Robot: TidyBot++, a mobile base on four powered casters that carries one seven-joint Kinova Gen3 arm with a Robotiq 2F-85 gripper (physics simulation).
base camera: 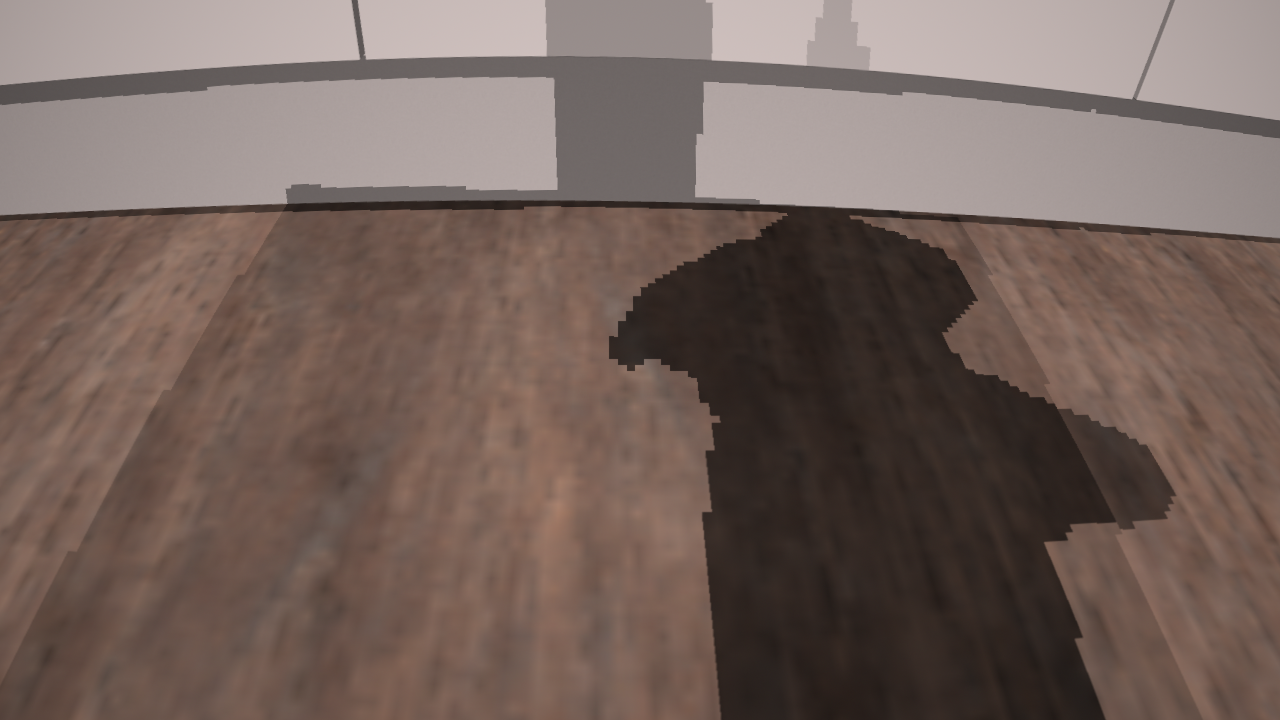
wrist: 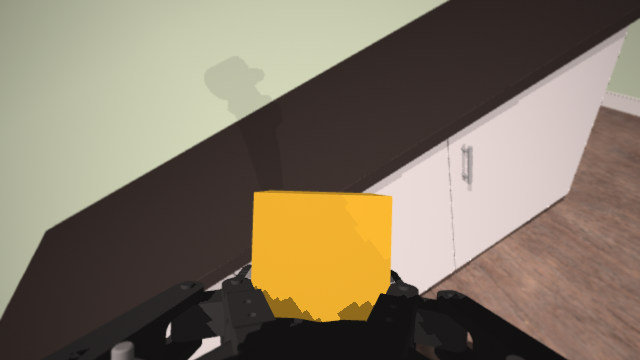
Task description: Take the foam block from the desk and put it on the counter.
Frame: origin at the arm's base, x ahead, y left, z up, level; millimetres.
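Seen in the pictures: gripper, between the fingertips: (wrist: 319, 274).
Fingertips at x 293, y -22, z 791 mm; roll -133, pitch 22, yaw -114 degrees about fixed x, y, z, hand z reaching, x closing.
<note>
A point is followed by its place in that frame.
The foam block, a yellow-orange block (wrist: 320, 245) @(x 275, y -34, z 837 mm), is between the fingers in the wrist view's lower middle. My gripper (wrist: 319, 274) @(x 293, y -22, z 791 mm) is shut on it, one black finger on each side. The counter's dark top (wrist: 350, 110) @(x 891, y -257, z 513 mm) runs from the lower left to the upper right of the wrist view, beyond the block. The block hides part of the counter's front edge; the height between block and counter top cannot be told. The gripper and the block do not show in the base camera view. The desk does not show in either view.
White cabinet doors (wrist: 525, 135) @(x 675, y -669, z 284 mm) with a metal handle (wrist: 467, 164) stand below the counter top. A pale green wall (wrist: 125, 90) @(x 1250, y 316, z 763 mm) is behind it. Wooden floor (wrist: 550, 260) @(x 556, y -778, z -396 mm) (base camera: 402, 447) @(x 403, y 136, z -397 mm) lies in front. In the base camera view, pale cabinet fronts (base camera: 223, 143) @(x 678, y 363, z -334 mm) are close ahead.
</note>
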